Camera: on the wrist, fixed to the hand. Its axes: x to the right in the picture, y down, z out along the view.
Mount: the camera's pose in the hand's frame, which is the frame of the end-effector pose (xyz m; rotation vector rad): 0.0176 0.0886 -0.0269 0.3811 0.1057 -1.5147
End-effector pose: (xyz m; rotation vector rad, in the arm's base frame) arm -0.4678 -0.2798 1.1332 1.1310 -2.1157 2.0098
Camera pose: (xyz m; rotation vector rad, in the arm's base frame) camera -0.5370 -0.2724 1.0697 1.7302 -0.3072 1.4700
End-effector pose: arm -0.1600 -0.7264 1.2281 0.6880 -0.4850 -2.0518
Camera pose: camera -0.0951 -0.7900 1.2530 -1.1925 0.1877 2.2556
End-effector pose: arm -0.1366 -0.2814 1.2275 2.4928 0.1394 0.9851
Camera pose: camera -0.1479 -0.3459 1.2953 1.7145 1.9777 0.3629
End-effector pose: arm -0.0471 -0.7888 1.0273 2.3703 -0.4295 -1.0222
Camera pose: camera -0.0227 -0.8604 1.0836 -2.1918 -1.1975 1.0409
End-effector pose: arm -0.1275 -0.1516 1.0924 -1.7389 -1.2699 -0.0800
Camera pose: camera -0.0393 -0.1593 1.0600 -0.1646 -2.0577 -0.7165
